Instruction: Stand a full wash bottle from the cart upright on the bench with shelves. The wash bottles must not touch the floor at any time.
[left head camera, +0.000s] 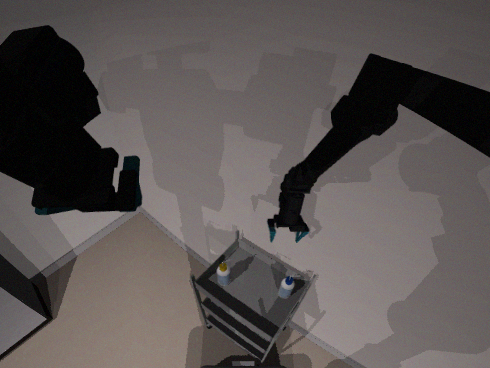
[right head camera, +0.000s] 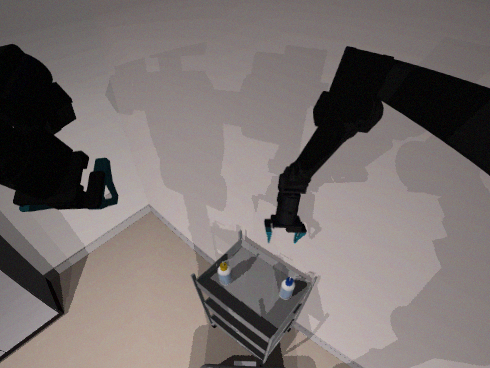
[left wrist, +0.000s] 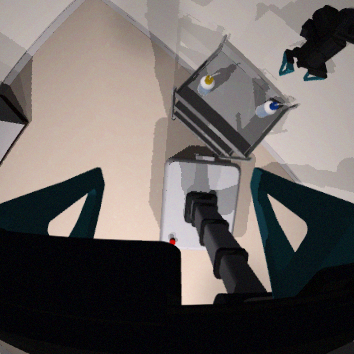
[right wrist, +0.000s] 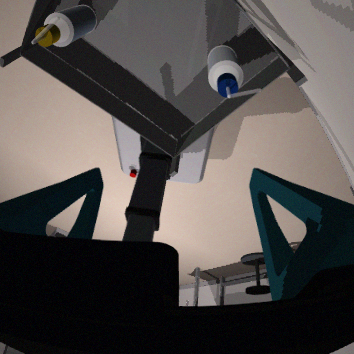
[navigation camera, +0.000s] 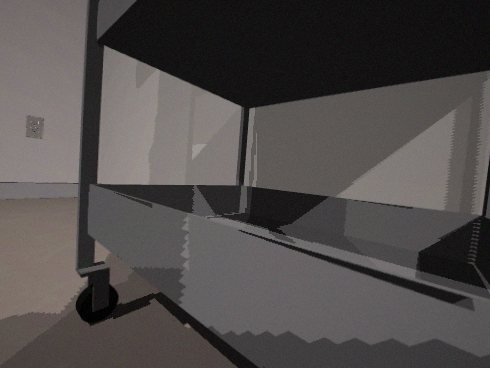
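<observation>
My left gripper: in left head camera view (110, 202). My right gripper: in left head camera view (283, 241). My left gripper: in right head camera view (91, 201). My right gripper: visible in right head camera view. My left gripper: in left wrist view (176, 175). My right gripper: visible in left wrist view. My right gripper: in right wrist view (175, 175). My left gripper: out of frame in right wrist view. My left gripper: out of frame in navigation camera view. My right gripper: out of frame in navigation camera view. My right gripper: (left wrist: 288, 54) and (right head camera: 266, 222), same spot. A grey cart: (left wrist: 224, 120) and (left head camera: 247, 307), same spot.
</observation>
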